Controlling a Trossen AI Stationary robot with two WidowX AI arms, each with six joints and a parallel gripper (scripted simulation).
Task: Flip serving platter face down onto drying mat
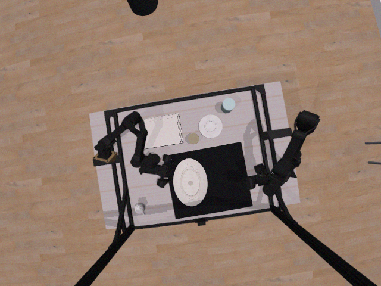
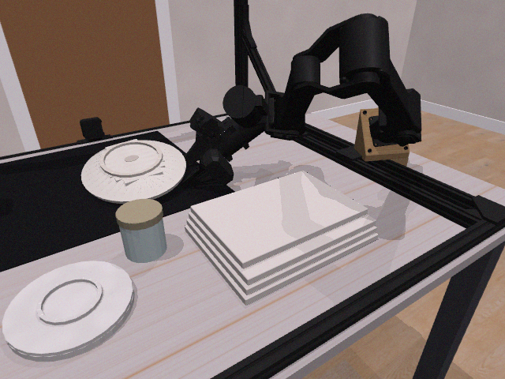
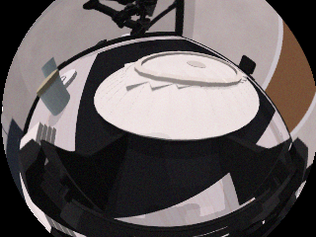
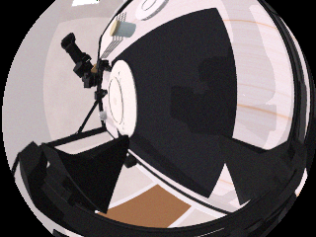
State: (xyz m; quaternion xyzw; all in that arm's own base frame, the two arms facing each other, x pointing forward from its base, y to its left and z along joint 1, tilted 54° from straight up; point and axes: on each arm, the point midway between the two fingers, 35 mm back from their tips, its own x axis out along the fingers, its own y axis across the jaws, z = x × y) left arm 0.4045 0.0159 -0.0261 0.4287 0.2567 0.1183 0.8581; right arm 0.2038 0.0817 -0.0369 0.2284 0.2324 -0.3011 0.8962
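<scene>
My left gripper is now 200 mm short of the tan-lidded jar, 120 mm to the left of it and 10 mm below it. From my left hand the other things lie so: white board (230 mm ahead, 90 mm to the left, 10 mm below); white oval serving platter (50 mm behind, 120 mm to the right); black drying mat (40 mm behind, 220 mm to the right, 30 mm below).
</scene>
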